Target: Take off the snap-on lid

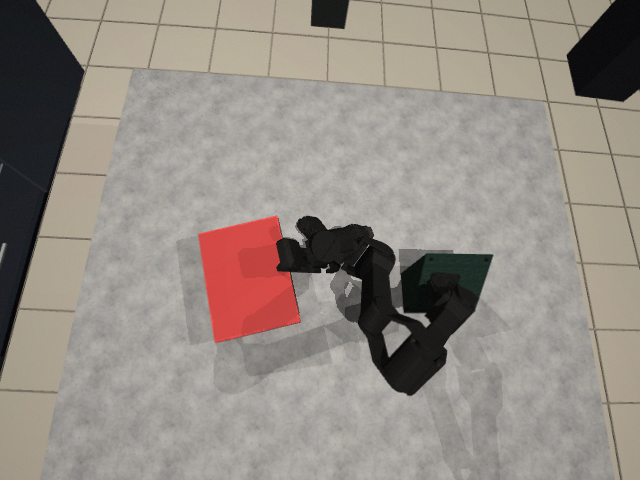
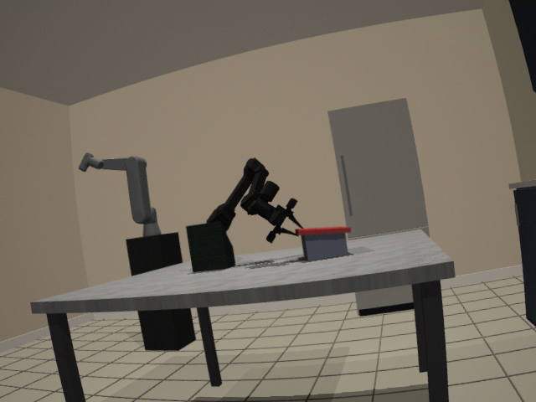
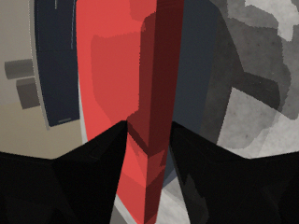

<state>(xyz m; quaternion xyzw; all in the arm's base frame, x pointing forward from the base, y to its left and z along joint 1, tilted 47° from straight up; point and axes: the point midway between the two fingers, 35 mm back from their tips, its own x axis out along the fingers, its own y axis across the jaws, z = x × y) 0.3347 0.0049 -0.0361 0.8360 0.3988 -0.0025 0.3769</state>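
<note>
My gripper tip is 7 cm short of the red lid and 2 cm to the right of it. From my gripper tip the other things lie so: grey-blue storage box: 7 cm ahead, 5 cm below, 2 cm to the left.
</note>
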